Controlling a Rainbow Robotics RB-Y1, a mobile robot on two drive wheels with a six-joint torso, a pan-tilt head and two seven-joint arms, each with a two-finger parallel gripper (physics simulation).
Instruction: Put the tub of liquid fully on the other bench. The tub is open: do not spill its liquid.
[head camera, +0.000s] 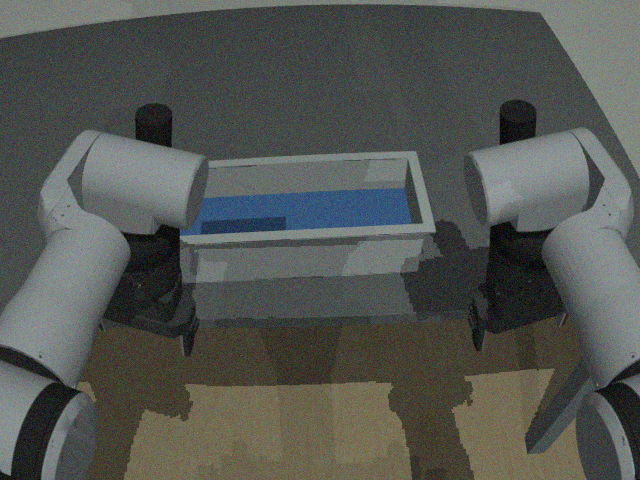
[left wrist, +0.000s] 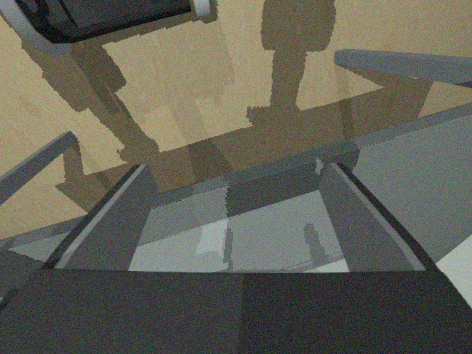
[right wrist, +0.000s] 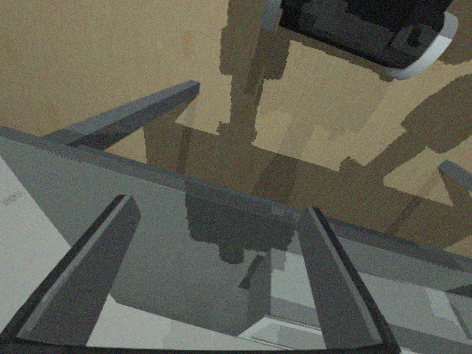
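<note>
The open pale grey tub (head camera: 310, 258) (left wrist: 270, 232) (right wrist: 292, 280) stands upright near the front edge of the dark grey bench (head camera: 336, 77) (left wrist: 415, 175) (right wrist: 165, 250). Blue liquid (head camera: 336, 206) lies inside, below the rim. The left arm hides the tub's left end in the head view. My left gripper (head camera: 144, 335) (left wrist: 237, 176) is open and empty, in front of the tub's left part. My right gripper (head camera: 520, 330) (right wrist: 221, 211) is open and empty, to the right of the tub's right end. The other bench does not show in the head view.
Bench legs show, one at the right (head camera: 558, 413) (left wrist: 400, 65) (right wrist: 130, 115) and one at the left of the left wrist view (left wrist: 35, 165). My black wheeled base (left wrist: 115, 20) (right wrist: 365, 35) stands on the wooden floor (head camera: 232, 428) in front of the bench.
</note>
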